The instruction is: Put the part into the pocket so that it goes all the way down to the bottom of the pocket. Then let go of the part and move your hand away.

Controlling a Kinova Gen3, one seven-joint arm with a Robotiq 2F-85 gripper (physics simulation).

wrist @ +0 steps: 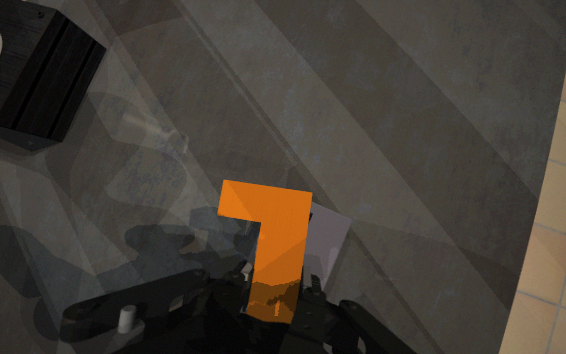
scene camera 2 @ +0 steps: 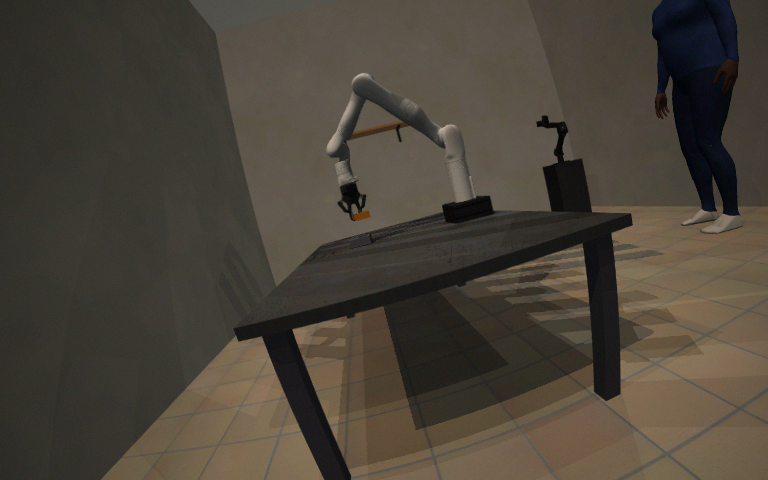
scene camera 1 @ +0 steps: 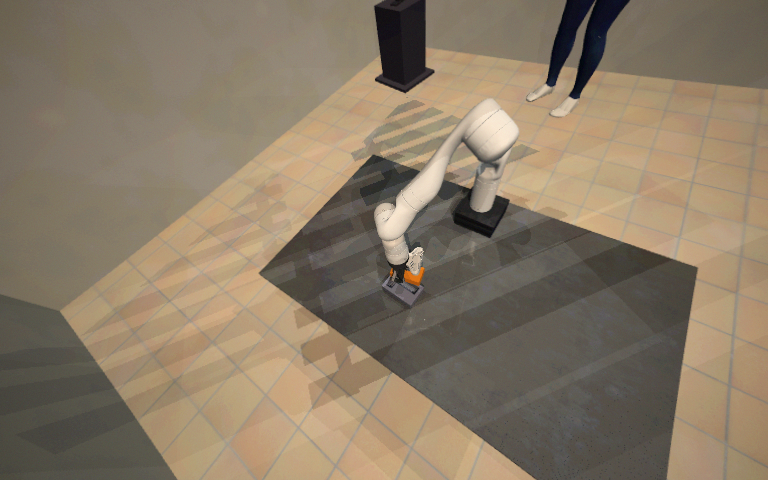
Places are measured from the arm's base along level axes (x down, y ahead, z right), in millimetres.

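Pixels of known places: gripper, fingertip midpoint: (wrist: 279, 273) (scene camera 1: 404, 277); arm's base, link origin: (scene camera 2: 465, 200) (scene camera 1: 480, 203).
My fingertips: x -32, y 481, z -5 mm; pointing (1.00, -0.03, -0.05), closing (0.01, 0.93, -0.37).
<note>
For each thing: its top centre in the pictures, then the offset to it from my fingertips. Level surfaces: height alone.
- orange L-shaped part, top centre: (wrist: 253, 271) (scene camera 1: 407, 270) (scene camera 2: 359, 212) dx -29, dy -17, dz -2 mm
- grey block with the pocket, top centre: (wrist: 290, 261) (scene camera 1: 402, 286) (scene camera 2: 360, 236) dx +75, dy +10, dz +6 mm
- dark table, surface height: dx +111 mm
The orange L-shaped part (scene camera 1: 416, 276) (scene camera 2: 362, 215) (wrist: 285, 220) is held by my gripper (scene camera 1: 399, 277) (scene camera 2: 356, 214) (wrist: 279, 273), which is shut on its long arm. In the wrist view the part's short arm points left at the far end. In scene camera 2 the part hangs clearly above the table. The grey block with the pocket (scene camera 1: 398, 296) (scene camera 2: 360, 240) (wrist: 327, 232) stands on the table below the gripper. The part and the fingers cover much of the block in the wrist view, and part of the pocket is hidden in scene camera 1.
The dark table (scene camera 1: 538, 316) (scene camera 2: 396, 266) (wrist: 400, 150) carries the arm's black base (scene camera 1: 481, 219) (scene camera 2: 467, 210) (wrist: 50, 85). A dark pedestal (scene camera 1: 402, 45) (scene camera 2: 568, 186) and a person (scene camera 1: 591, 45) (scene camera 2: 702, 113) stand beyond the table. An orange-brown shelf (scene camera 2: 376, 130) is on the wall.
</note>
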